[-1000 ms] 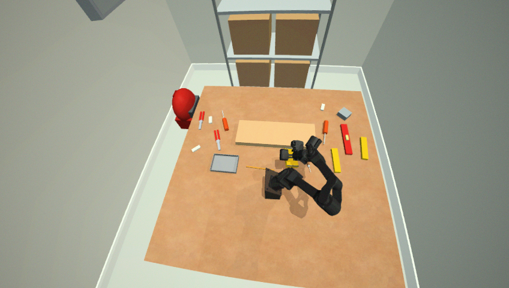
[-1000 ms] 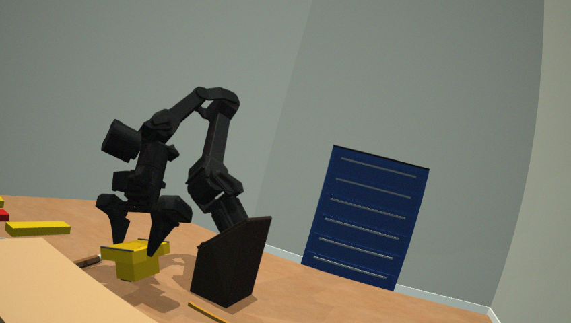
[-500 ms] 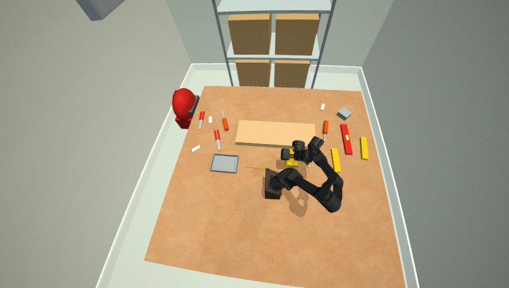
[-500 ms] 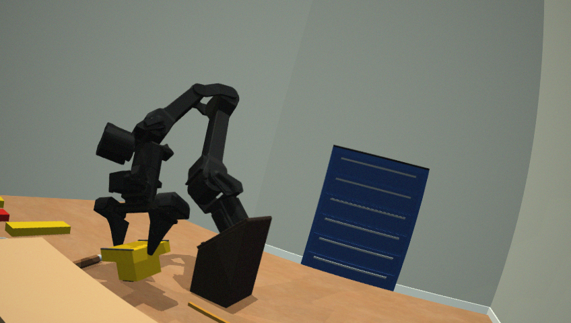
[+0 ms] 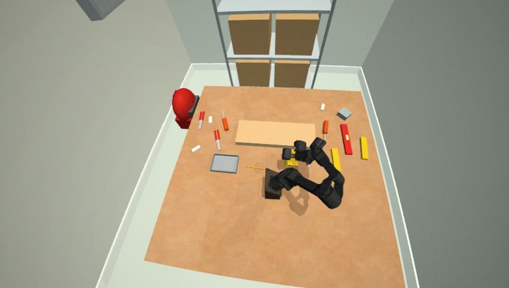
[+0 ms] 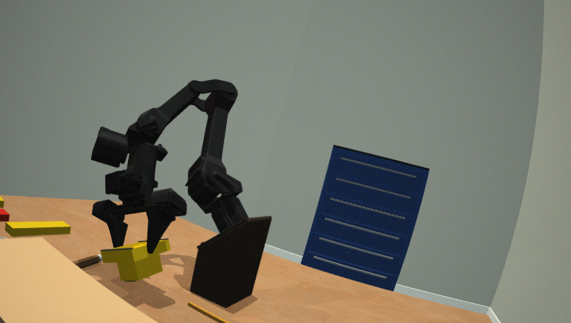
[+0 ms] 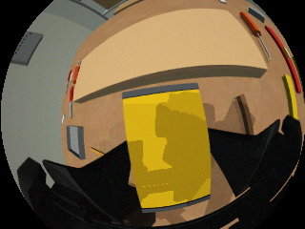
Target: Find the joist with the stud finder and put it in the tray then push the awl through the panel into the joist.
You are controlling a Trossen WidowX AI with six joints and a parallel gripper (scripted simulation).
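The awl is 12 cm to the right of my gripper tip and 7 cm below it. From my gripper tip the other things lie so: red level 24 cm ahead, 35 cm to the right, 6 cm below; yellow stud finder 1 cm to the left, 3 cm below; grey tray 11 cm behind, 39 cm to the left, 6 cm below.
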